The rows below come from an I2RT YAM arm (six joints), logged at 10 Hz.
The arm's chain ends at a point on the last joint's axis. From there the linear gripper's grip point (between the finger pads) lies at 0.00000 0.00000 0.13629 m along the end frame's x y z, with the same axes.
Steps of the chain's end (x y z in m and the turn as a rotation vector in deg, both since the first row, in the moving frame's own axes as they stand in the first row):
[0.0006, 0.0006, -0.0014, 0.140, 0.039, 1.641]
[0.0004, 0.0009, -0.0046, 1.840, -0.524, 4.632]
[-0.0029, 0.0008, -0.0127, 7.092, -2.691, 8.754]
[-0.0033, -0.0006, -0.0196, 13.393, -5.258, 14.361]
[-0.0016, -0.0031, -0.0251, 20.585, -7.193, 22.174]
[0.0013, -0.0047, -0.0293, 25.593, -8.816, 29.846]
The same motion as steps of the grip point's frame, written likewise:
[0.0007, 0.0003, -0.0014, 0.140, 0.039, 1.641]
[-0.0007, -0.0035, -0.0047, 1.840, -0.524, 4.632]
[-0.0080, -0.0164, -0.0139, 7.092, -2.691, 8.754]
[-0.0116, -0.0333, -0.0239, 13.393, -5.258, 14.361]
[-0.0086, -0.0529, -0.0347, 20.585, -7.193, 22.174]
[-0.0028, -0.0659, -0.0439, 25.593, -8.816, 29.846]

